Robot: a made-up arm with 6 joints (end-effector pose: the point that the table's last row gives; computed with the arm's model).
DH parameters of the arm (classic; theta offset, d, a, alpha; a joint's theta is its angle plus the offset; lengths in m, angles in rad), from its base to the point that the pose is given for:
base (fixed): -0.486 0 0.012 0
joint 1: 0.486 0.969 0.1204 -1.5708
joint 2: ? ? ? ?
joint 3: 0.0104 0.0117 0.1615 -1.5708
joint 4: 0 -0.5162 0.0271 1.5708
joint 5: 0 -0.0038 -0.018 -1.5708
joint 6: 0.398 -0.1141 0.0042 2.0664
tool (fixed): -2.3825 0.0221 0 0
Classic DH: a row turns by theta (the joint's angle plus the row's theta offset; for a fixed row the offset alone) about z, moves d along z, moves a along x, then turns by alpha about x.
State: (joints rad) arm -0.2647 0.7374 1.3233 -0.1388 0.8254 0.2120
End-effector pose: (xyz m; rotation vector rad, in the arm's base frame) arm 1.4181 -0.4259 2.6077 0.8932 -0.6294 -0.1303
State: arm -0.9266 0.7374 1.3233 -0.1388 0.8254 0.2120
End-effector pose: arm 0.8625 -1.2022 2.6077 0.6559 -0.9071 -0.7235
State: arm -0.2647 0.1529 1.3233 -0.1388 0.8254 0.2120
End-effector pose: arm 0.3294 -0.1308 3.0794 0.7809 -1.1475 0.1766
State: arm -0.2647 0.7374 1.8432 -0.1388 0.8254 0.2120
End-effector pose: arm 1.1034 -0.3406 2.7073 0.7962 -1.0912 0.1418
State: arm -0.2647 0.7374 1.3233 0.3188 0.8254 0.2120
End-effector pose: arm 1.4321 -0.3748 2.6074 0.4474 -0.6457 -0.2752
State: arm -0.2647 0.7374 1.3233 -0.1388 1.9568 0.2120
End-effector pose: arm 1.2974 -0.3971 2.5580 0.6662 -1.6929 0.3400
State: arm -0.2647 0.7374 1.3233 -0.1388 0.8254 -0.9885
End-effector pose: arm 1.4385 -0.4344 2.6037 1.3091 -0.1675 0.9714
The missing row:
joint 2: -1.5604 0 1.4671 3.1416
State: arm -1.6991 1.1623 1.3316 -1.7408 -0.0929 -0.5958
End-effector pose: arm -0.2621 -2.0653 1.7893 2.3070 -1.0478 0.7579
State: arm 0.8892 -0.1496 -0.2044 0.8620 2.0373 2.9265
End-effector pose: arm 0.1800 0.3881 2.6374 0.6573 -1.9982 -1.1754
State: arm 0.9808 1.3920 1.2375 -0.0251 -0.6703 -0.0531
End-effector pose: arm 1.2456 1.7969 1.2249 -0.0724 1.7387 -0.0797
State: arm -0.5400 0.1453 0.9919 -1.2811 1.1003 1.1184
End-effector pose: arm 0.4267 -0.4215 2.9839 1.6054 -1.0854 -0.7052
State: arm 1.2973 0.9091 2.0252 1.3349 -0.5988 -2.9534
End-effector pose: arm 0.4711 1.3568 2.4545 -1.9011 -1.4696 -1.7993
